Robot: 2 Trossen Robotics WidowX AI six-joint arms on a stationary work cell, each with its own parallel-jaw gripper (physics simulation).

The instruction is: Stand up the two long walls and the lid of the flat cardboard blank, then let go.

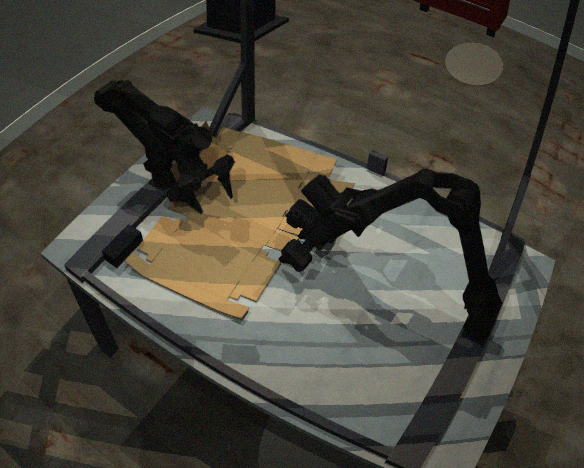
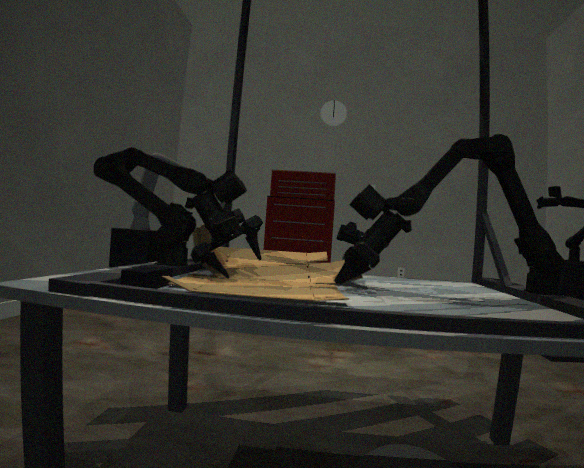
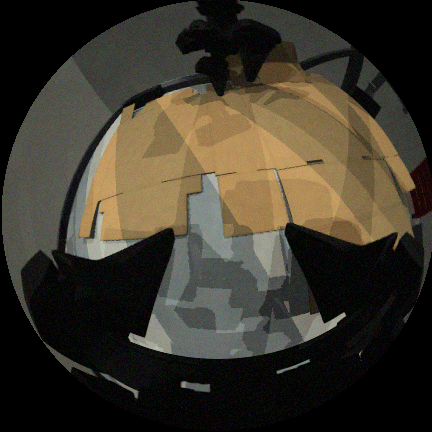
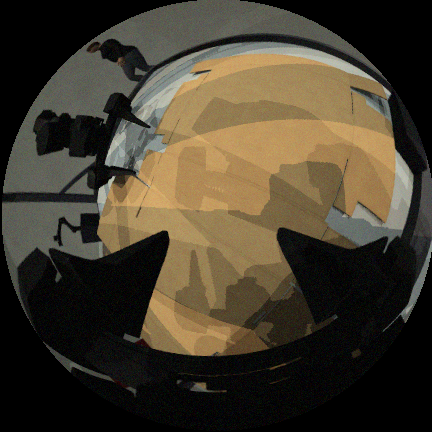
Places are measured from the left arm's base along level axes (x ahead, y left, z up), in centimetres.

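Pixels of known places: left gripper, fingertip midpoint: [image 2: 336,282] [image 3: 230,231] [image 4: 141,149]; right gripper, fingertip midpoint: [image 1: 216,205] [image 2: 245,268] [image 3: 232,88] [image 4: 224,234]; left arm's base, link origin: [image 1: 476,330] [image 2: 542,293]; right arm's base, link origin: [image 1: 163,180] [image 2: 171,264].
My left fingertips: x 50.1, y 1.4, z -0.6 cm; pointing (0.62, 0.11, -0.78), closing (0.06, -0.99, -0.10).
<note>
Ahead of a thing's pixels: the offset from my left fingertips to its top centre. "pt": to the spot under its first point. Level surfaces: height alone.
The cardboard blank [image 1: 200,272] [image 2: 260,290] [image 3: 150,150] [image 4: 300,100] lies mostly flat on the table. The long panel at the front and the one at the back @[pt dz +3.9, dx +11.1, dy -25.2 cm] [image 1: 305,160] are low, with slightly raised edges. I cannot tell which panel is the lid. A small flap @[pt dz +4.0, dx +34.1, dy -14.7 cm] [image 1: 212,152] [image 2: 201,236] [image 3: 282,67] stands up beside my right arm. My right gripper [image 1: 216,205] [image 2: 244,267] [image 3: 232,88] [image 4: 224,234] is open and empty above the blank. My left gripper [image 1: 292,237] [image 2: 340,280] [image 3: 230,231] [image 4: 141,149] is open and empty, low at the blank's right edge.
The table @[dz -1.3 cm] [image 1: 340,380] has a dark rail [image 1: 240,376] along its front. A black block @[dz +2.2, dx +35.1, dy +22.8 cm] [image 1: 122,245] sits near the blank's left corner, and a small dark block @[dz +4.4, dx -4.3, dy -38.2 cm] [image 1: 377,162] is at the back edge. Frame posts [image 1: 247,75] rise behind the table. A red cabinet [image 2: 300,215] stands beyond.
</note>
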